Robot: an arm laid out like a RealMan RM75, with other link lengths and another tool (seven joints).
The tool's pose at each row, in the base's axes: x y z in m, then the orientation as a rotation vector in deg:
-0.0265, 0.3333, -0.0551, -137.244, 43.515, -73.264
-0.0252, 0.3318, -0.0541, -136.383, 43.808, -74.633
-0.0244, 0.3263, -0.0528, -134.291, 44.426, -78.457
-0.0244, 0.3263, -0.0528, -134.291, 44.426, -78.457
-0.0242, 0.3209, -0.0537, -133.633, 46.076, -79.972
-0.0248, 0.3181, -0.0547, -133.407, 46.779, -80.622
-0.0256, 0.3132, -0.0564, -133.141, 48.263, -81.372
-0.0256, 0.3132, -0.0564, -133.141, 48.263, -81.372
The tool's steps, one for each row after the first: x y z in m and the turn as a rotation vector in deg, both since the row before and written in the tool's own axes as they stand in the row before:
0.0021, 0.0003, 0.0005, 0.277, 1.101, 0.188
0.0045, 0.0035, -0.0001, 0.583, 3.021, 0.229
0.0000, 0.0000, 0.0000, 0.000, 0.000, 0.000
0.0027, 0.0047, 0.0006, -0.677, 1.429, 0.616
0.0008, 0.0029, 0.0000, -0.334, 0.605, 0.225
0.0015, 0.0050, 0.0003, -0.761, 0.818, 0.548
0.0000, 0.0000, 0.0000, 0.000, 0.000, 0.000

